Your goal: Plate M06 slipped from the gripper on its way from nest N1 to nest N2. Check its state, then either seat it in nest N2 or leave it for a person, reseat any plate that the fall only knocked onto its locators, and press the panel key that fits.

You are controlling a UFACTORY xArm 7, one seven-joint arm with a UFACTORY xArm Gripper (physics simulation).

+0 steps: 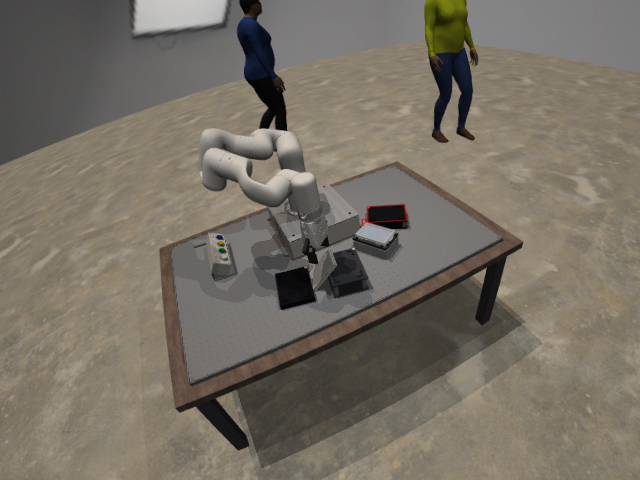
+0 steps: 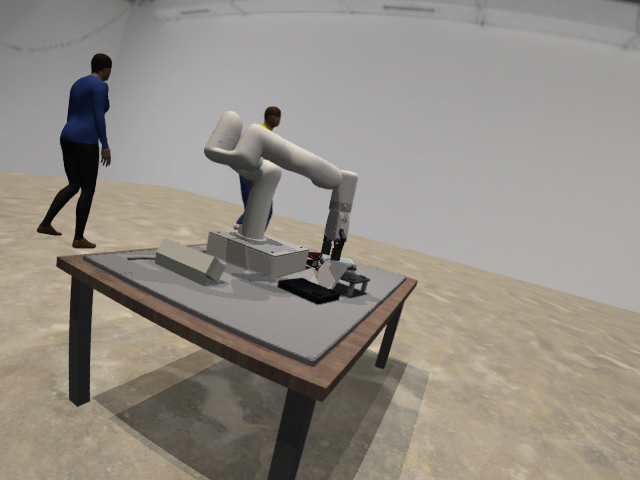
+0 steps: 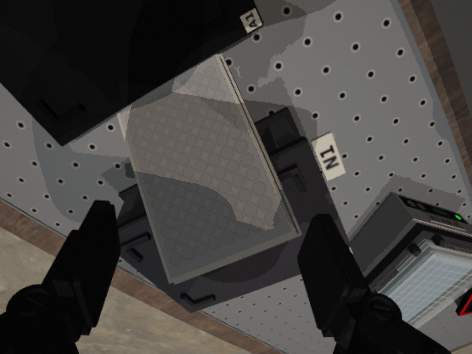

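Observation:
A clear, pale plate with a pattern of round wells leans steeply. Its high end is over the side of the dark stand of nest N1, and its low end is beside the black block marked A1. Its name and which face is up cannot be told. My gripper is open and empty above the plate, fingers pointing down. No N2 label is readable. The key panel has blue, yellow, green and white keys.
A grey device with a green light bears another clear plate, right of N1. A red-edged black tray stands behind it. The robot base is behind the nest. Two people are beyond the table.

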